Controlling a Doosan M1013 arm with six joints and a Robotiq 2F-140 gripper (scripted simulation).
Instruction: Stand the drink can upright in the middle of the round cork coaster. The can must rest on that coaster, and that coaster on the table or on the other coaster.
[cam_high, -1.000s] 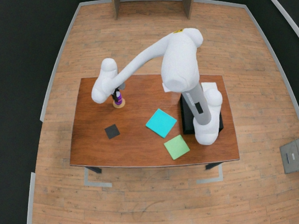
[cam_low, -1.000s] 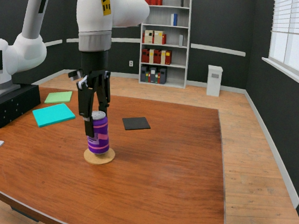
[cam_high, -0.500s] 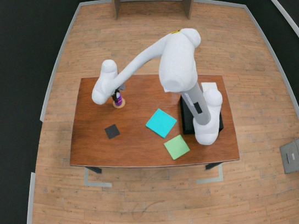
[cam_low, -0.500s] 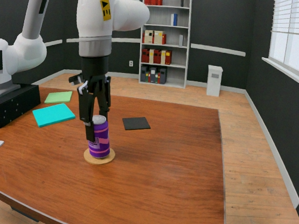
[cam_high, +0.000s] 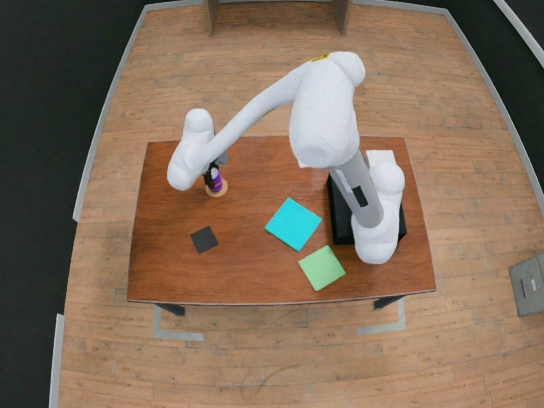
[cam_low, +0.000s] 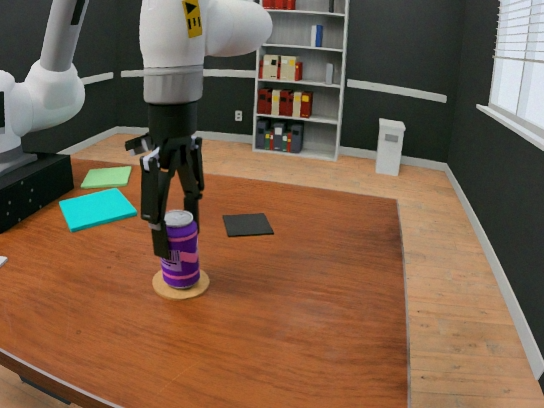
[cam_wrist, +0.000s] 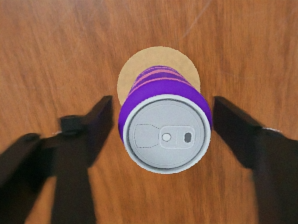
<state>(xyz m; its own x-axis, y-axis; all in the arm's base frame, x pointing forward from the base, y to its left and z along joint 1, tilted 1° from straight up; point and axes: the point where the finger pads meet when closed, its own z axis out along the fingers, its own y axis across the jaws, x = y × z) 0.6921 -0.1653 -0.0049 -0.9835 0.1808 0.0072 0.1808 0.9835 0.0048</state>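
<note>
The purple drink can lies 40 mm below my hand. Round my hand: round cork coaster: 100 mm below; black square coaster: 50 mm ahead, 260 mm to the left, 110 mm below; cyan pad: 350 mm behind, 200 mm to the left, 100 mm below.
</note>
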